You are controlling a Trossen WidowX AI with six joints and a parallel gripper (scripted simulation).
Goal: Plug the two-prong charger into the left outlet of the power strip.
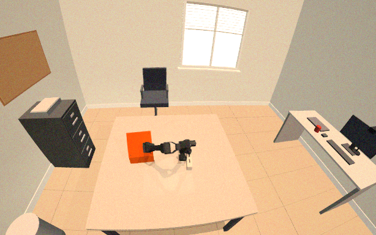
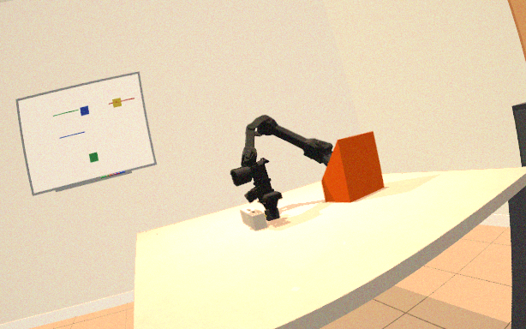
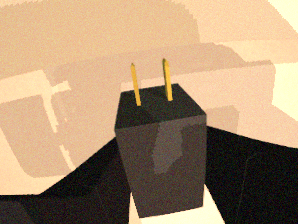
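The two-prong charger is 20 mm ahead of my gripper tip and 10 mm above it.
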